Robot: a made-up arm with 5 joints. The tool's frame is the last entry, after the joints. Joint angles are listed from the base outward.
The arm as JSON. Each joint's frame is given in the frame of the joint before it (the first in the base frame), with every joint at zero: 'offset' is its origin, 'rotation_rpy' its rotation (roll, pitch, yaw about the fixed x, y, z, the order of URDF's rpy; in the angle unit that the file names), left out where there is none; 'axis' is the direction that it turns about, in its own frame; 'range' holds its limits. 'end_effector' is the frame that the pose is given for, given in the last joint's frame.
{
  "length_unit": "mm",
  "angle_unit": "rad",
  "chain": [
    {
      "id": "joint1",
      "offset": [
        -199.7,
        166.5,
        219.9
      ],
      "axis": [
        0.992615,
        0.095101,
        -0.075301
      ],
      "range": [
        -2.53,
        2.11
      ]
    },
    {
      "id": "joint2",
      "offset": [
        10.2,
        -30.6,
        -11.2
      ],
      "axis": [
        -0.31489,
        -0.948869,
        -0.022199
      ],
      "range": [
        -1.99,
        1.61
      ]
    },
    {
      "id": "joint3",
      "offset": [
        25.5,
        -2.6,
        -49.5
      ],
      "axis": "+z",
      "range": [
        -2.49,
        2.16
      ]
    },
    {
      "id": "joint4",
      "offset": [
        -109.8,
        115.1,
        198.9
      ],
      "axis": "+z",
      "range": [
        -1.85,
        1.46
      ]
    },
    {
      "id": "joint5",
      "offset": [
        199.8,
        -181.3,
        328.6
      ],
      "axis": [
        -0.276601,
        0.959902,
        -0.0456
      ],
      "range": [
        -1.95,
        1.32
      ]
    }
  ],
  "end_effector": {
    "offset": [
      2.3,
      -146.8,
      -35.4
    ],
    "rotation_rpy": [
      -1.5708,
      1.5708,
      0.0
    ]
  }
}
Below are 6 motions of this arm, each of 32 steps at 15 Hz.
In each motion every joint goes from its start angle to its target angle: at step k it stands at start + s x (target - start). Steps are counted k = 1, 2, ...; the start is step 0. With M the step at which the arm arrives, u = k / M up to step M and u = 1 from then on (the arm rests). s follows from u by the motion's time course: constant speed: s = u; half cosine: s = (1 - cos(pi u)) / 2; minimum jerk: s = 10 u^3 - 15 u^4 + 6 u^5.
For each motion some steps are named. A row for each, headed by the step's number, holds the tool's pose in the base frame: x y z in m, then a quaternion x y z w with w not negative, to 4 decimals.
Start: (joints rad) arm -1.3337 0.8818 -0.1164 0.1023 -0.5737
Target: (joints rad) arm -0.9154 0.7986 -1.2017 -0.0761 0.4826
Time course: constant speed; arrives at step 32
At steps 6, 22, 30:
6: -0.5180 0.4498 0.4587 -0.9744 0.1157 -0.0743 0.1780
22: -0.6152 0.2953 0.4541 -0.7366 0.3677 -0.1237 0.5539
30: -0.6544 0.2635 0.4039 -0.5416 0.4568 -0.0755 0.7017

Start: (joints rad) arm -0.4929 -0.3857 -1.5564 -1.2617 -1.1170
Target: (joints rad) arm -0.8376 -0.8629 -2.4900 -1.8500 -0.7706
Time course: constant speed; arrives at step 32
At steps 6, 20, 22, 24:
6: -0.1302 0.6685 0.4764 -0.0807 0.5001 -0.8488 0.1512
20: 0.1890 0.6386 0.2668 -0.1372 -0.3042 0.9415 0.0470
22: 0.2310 0.6126 0.2382 -0.1653 -0.2651 0.9473 0.0713
24: 0.2708 0.5816 0.2113 -0.1921 -0.2237 0.9509 0.0943

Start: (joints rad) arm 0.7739 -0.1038 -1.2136 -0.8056 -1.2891
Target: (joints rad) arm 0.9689 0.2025 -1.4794 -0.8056 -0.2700
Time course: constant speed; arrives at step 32
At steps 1, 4, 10, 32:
1: -0.4280 -0.1466 0.5578 -0.0841 0.7490 -0.2538 0.6063
4: -0.4375 -0.1331 0.5588 -0.0299 0.7609 -0.2381 0.6028
10: -0.4537 -0.1064 0.5624 0.0803 0.7748 -0.2047 0.5927
32: -0.4863 -0.0239 0.5912 0.4761 0.7052 -0.0632 0.5215

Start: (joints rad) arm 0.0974 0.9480 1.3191 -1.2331 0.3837
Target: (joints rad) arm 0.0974 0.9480 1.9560 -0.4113 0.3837
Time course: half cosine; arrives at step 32
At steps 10, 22, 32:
10: -0.4585 -0.0792 0.6971 -0.7550 0.4330 0.2628 0.4165
22: -0.3505 0.1724 0.7440 -0.9015 0.3289 0.2756 0.0566
32: -0.3477 0.2751 0.7119 0.9197 -0.2711 -0.2681 0.0933

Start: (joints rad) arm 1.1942 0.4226 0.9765 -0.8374 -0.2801
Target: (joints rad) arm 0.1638 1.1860 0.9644 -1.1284 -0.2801
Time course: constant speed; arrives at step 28
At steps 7, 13, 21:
7: -0.3676 -0.3657 0.2887 -0.3530 0.1690 0.3451 0.8531
13: -0.4513 -0.3114 0.3894 -0.4588 0.1936 0.2432 0.8324
21: -0.5568 -0.2092 0.4618 -0.5869 0.1835 0.1031 0.7818

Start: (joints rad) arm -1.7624 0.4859 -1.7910 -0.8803 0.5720
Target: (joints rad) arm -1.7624 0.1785 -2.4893 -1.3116 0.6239
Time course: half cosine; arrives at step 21
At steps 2, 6, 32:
2: -0.5506 0.3378 -0.1592 -0.2533 0.1255 -0.2336 0.9303
6: -0.4909 0.3813 -0.1982 -0.1773 0.0711 -0.2354 0.9530
32: -0.1066 0.5953 -0.2045 0.1548 -0.2506 -0.2274 0.9282

